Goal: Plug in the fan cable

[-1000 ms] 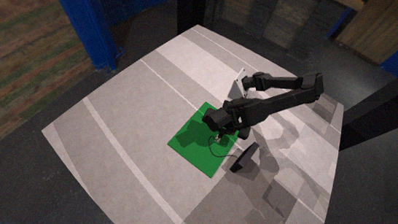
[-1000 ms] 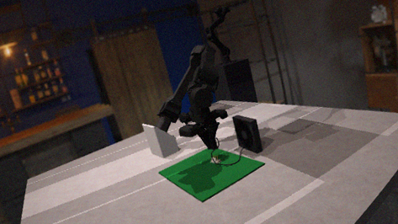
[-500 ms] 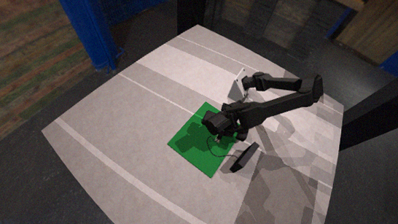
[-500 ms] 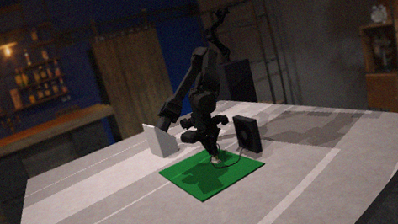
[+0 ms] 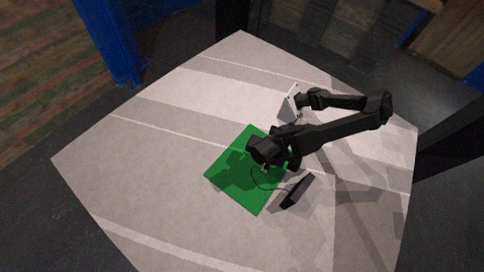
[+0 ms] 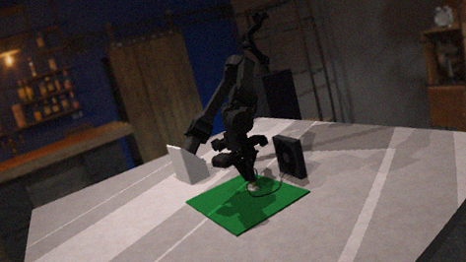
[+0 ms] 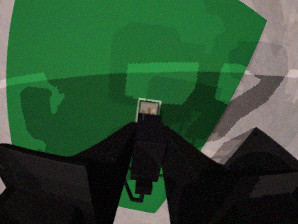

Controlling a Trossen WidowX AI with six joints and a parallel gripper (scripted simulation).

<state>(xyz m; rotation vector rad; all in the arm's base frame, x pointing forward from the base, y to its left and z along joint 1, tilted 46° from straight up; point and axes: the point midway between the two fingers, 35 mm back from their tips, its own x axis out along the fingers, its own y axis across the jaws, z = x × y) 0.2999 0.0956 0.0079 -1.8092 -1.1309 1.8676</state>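
Now: gripper tip 10 mm short of the white four-pin header and 40 mm above it. Round my gripper tip: black fan 30 mm ahead, 130 mm to the left, 20 mm above; then black plug 10 mm ahead, 10 mm above; then green board 30 mm ahead, 40 mm to the right, 60 mm below.
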